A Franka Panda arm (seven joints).
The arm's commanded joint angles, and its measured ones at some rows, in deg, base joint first. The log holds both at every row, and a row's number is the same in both.
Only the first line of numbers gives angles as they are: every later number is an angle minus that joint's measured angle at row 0.
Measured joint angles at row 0: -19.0 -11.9 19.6 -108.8 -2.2 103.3 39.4
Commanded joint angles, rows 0 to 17: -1.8 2.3 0.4 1.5 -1.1 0.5 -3.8; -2.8 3.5 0.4 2.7 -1.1 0.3 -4.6; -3.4 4.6 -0.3 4.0 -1.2 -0.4 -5.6; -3.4 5.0 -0.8 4.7 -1.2 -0.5 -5.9; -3.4 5.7 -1.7 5.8 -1.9 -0.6 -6.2; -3.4 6.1 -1.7 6.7 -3.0 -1.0 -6.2; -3.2 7.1 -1.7 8.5 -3.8 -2.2 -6.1; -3.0 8.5 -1.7 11.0 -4.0 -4.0 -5.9; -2.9 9.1 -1.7 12.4 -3.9 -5.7 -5.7; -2.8 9.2 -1.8 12.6 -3.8 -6.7 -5.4; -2.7 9.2 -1.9 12.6 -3.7 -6.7 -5.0; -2.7 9.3 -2.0 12.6 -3.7 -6.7 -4.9; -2.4 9.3 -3.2 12.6 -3.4 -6.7 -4.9; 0.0 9.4 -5.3 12.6 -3.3 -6.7 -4.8; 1.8 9.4 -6.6 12.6 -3.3 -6.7 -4.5; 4.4 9.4 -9.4 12.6 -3.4 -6.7 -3.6; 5.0 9.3 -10.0 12.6 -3.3 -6.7 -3.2; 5.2 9.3 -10.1 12.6 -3.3 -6.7 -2.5
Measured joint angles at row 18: 0.8 8.7 -6.4 11.2 -2.6 -5.3 -5.2
